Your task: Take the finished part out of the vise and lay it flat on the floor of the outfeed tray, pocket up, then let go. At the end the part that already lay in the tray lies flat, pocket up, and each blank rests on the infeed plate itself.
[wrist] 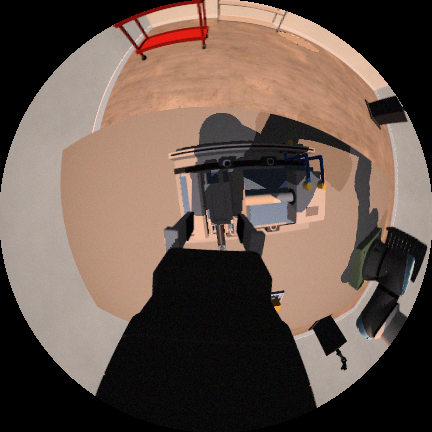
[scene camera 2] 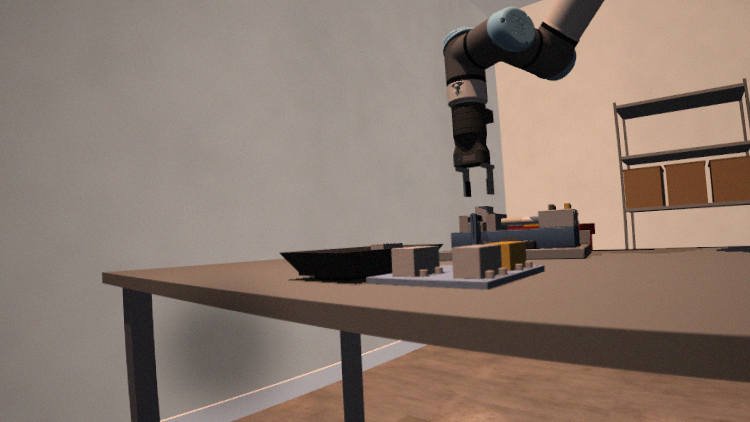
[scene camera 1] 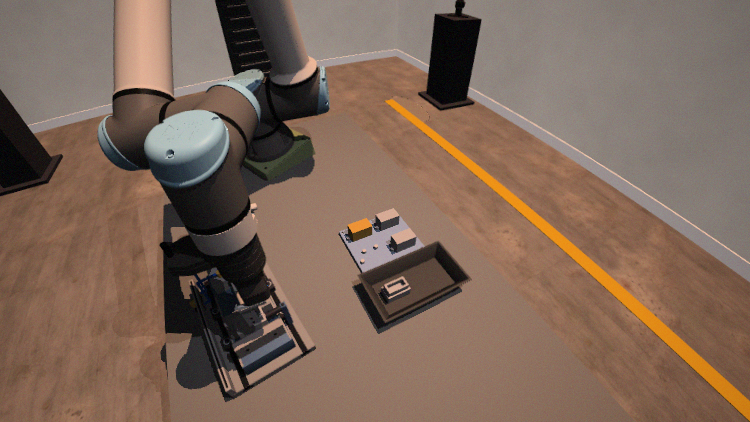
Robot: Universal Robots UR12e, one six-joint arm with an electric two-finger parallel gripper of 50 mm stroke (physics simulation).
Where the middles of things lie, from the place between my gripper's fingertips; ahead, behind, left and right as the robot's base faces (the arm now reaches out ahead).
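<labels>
There is the grey blank (scene camera 2: pixel 406 262), and my hand is 110 mm above it, 400 mm to the right of it and 120 mm past it.
</labels>
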